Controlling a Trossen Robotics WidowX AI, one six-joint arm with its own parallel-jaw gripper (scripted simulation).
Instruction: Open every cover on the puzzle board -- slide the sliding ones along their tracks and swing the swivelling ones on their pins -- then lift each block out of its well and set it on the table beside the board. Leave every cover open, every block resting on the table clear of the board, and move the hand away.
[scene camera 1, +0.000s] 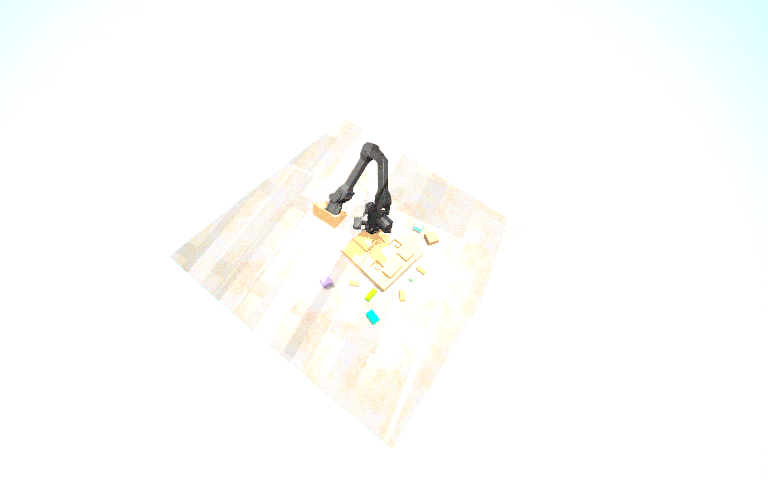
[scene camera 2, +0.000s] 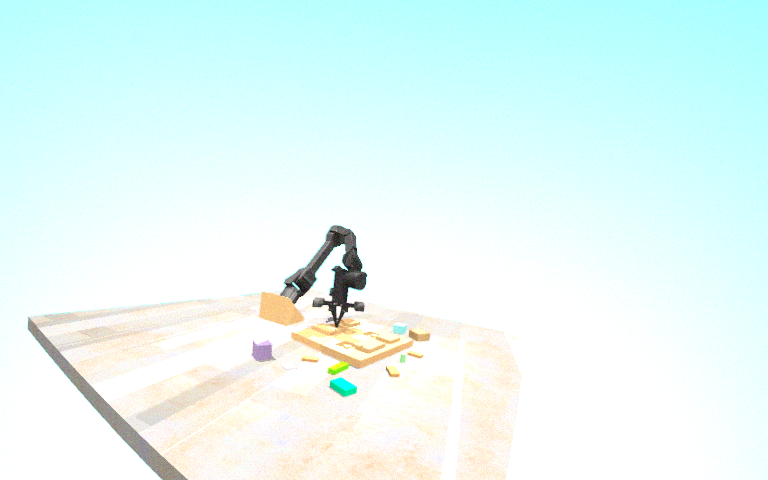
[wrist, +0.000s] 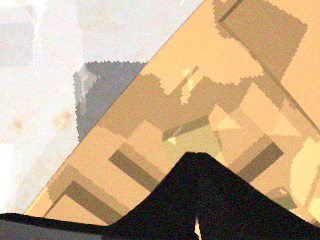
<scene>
One and the same spot on a tan puzzle board: (scene camera 1: 381, 254) is (scene camera 2: 352, 338).
</scene>
